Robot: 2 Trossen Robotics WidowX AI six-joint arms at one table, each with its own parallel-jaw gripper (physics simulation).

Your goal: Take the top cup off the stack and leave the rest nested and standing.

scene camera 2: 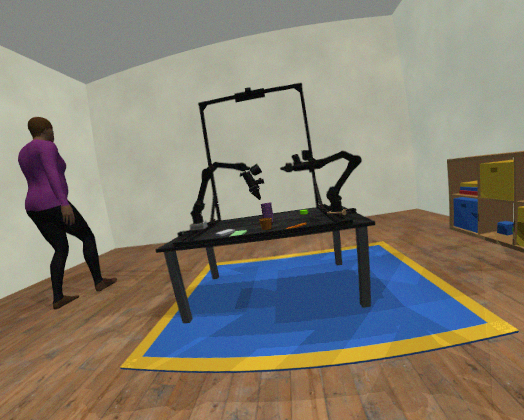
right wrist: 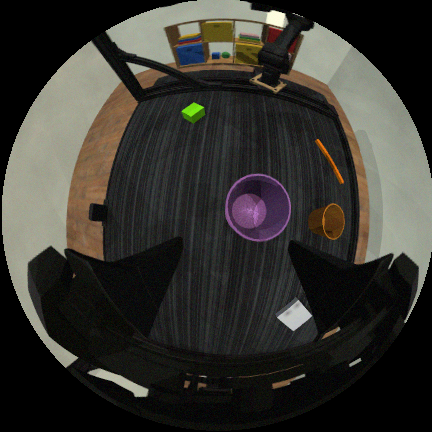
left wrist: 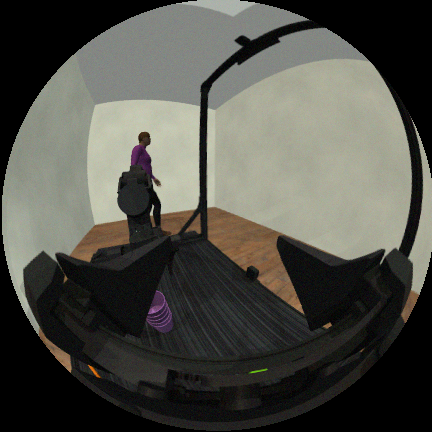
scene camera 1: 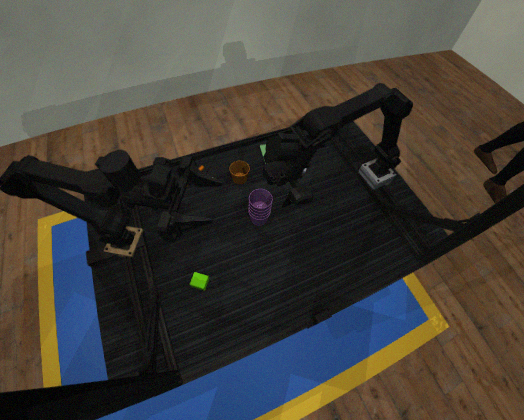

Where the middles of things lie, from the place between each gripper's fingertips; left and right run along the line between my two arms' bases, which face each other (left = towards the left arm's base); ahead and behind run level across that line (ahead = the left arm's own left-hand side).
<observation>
I see my right gripper 210 mm short of the orange cup [right wrist: 328,221], 140 mm above it and 50 mm to the right of it.
Right now the orange cup is 31 cm ahead of my left hand, 13 cm to the right of it and 32 cm below it.
</observation>
